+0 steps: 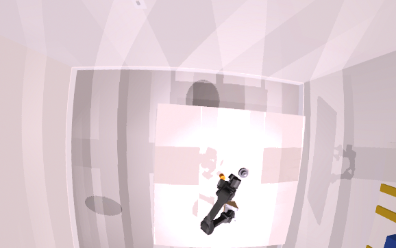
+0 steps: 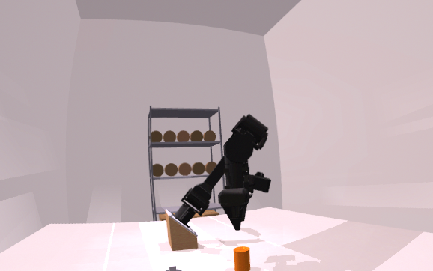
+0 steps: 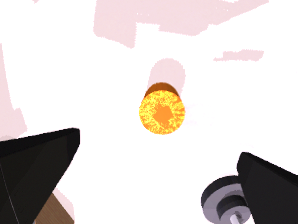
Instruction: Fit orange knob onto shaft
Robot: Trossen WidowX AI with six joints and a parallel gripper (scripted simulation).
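The orange knob is 80 mm below my gripper tip. Round my gripper tip: silver shaft (180 mm to the right, 90 mm below, 10 mm ahead).
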